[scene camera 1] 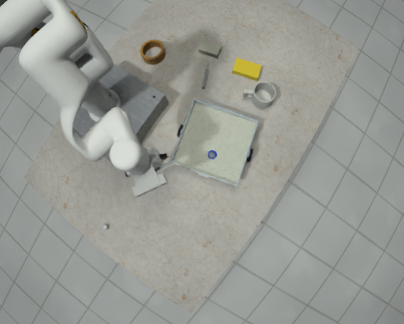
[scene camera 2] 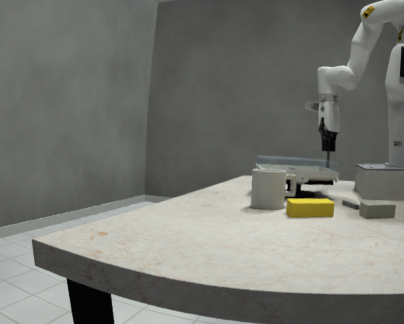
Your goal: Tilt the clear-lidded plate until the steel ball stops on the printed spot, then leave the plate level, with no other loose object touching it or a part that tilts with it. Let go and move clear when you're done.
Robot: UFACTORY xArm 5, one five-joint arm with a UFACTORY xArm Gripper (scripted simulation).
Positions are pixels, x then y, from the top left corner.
Scene:
A white mug (scene camera 2: 268,192): 0.80 m from the lens. A yellow sponge (scene camera 2: 296,208) is 0.72 m from the lens.

